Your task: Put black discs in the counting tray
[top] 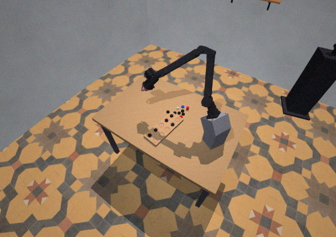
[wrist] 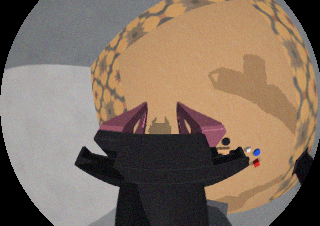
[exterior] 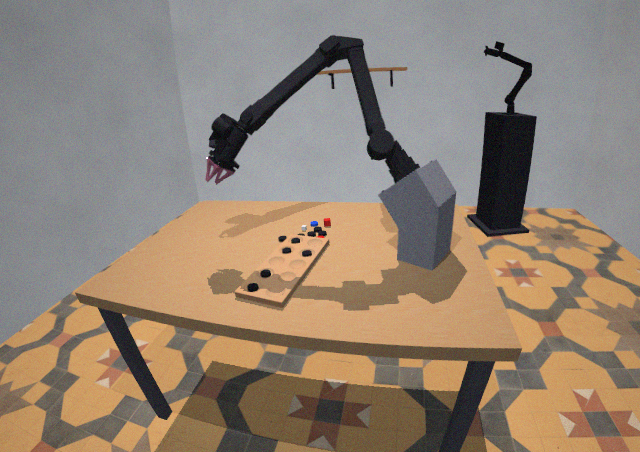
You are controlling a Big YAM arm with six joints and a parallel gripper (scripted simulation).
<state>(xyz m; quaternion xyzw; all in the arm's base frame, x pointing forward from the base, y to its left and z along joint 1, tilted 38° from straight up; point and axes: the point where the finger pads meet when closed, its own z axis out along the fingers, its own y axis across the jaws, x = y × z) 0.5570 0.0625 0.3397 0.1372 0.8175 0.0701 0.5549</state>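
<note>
Right now my hand is 290 mm past the small white piece, 130 mm to the left of it and 260 mm above it. Also, from my hand: wooden counting tray: 250 mm behind, 150 mm to the left, 260 mm below; red disc: 360 mm behind, 30 mm to the right, 260 mm below; blue disc: 330 mm behind, 170 mm to the right, 260 mm below.
</note>
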